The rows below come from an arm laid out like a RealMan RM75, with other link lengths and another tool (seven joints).
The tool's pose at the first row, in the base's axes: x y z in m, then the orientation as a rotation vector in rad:
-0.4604, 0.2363, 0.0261, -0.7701, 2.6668, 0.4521
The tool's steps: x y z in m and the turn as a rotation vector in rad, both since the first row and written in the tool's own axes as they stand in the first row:
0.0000, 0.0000, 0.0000, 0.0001, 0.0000, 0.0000
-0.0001, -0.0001, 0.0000, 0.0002, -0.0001, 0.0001
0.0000, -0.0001, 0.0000, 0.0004, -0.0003, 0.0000
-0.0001, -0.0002, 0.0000, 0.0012, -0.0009, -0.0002
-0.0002, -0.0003, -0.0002, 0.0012, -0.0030, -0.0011
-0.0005, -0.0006, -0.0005, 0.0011, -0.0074, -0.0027
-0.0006, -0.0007, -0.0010, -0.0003, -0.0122, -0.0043
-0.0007, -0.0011, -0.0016, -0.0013, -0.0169, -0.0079
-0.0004, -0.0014, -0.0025, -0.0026, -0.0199, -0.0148
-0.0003, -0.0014, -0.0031, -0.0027, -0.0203, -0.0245
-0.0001, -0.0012, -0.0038, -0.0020, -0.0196, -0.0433
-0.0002, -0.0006, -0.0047, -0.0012, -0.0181, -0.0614
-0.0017, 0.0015, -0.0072, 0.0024, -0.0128, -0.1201
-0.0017, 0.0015, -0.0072, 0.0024, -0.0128, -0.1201
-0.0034, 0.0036, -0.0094, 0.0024, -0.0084, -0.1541
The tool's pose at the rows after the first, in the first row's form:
-0.4604, 0.2363, 0.0261, -0.7701, 2.6668, 0.4520
-0.4603, 0.2363, 0.0261, -0.7699, 2.6668, 0.4519
-0.4603, 0.2362, 0.0261, -0.7699, 2.6665, 0.4516
-0.4602, 0.2362, 0.0261, -0.7696, 2.6659, 0.4507
-0.4601, 0.2361, 0.0263, -0.7699, 2.6635, 0.4510
-0.4598, 0.2359, 0.0266, -0.7701, 2.6586, 0.4519
-0.4598, 0.2356, 0.0271, -0.7706, 2.6534, 0.4547
-0.4596, 0.2351, 0.0276, -0.7735, 2.6472, 0.4564
-0.4599, 0.2344, 0.0282, -0.7815, 2.6409, 0.4572
-0.4601, 0.2341, 0.0287, -0.7939, 2.6356, 0.4550
-0.4605, 0.2339, 0.0293, -0.8181, 2.6265, 0.4490
-0.4609, 0.2341, 0.0303, -0.8417, 2.6184, 0.4429
-0.4615, 0.2355, 0.0335, -0.9174, 2.5911, 0.4214
-0.4615, 0.2355, 0.0335, -0.9174, 2.5911, 0.4214
-0.4618, 0.2371, 0.0366, -0.9622, 2.5755, 0.4112

